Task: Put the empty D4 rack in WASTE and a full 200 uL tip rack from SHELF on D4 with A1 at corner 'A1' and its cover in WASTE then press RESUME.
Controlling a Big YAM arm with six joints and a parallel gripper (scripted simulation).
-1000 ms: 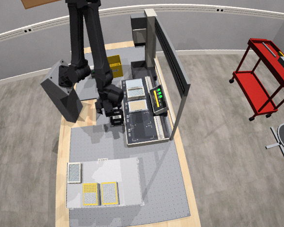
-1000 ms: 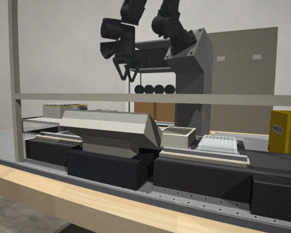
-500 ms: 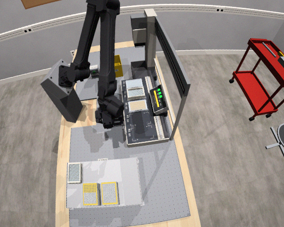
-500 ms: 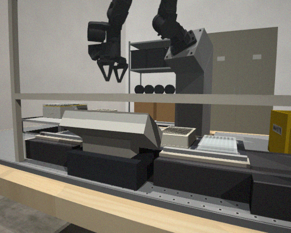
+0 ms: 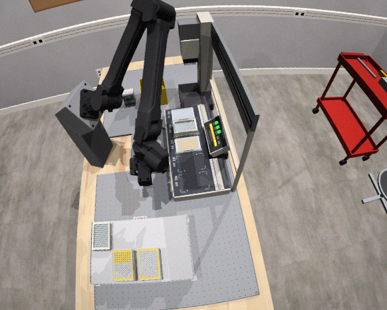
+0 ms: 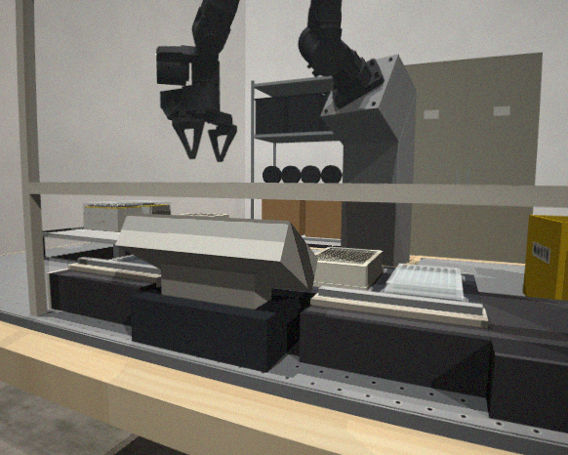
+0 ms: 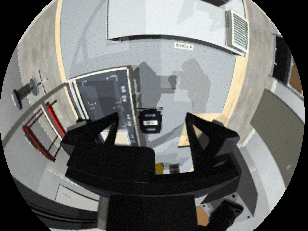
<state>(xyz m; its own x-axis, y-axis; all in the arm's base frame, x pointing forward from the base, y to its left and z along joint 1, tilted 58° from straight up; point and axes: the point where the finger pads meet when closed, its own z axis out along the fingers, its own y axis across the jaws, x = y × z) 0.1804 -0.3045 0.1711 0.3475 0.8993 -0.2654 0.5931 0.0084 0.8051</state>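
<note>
The clear cover is 22 cm behind my hand, 27 cm to the right of it and 11 cm below it. From my hand the other things lie so: black spare nest (11 cm ahead, 17 cm to the left, 23 cm below); then shelf unit (23 cm behind, 18 cm to the right, 18 cm below); then tan plate (27 cm ahead, 12 cm to the left, 18 cm below).
</note>
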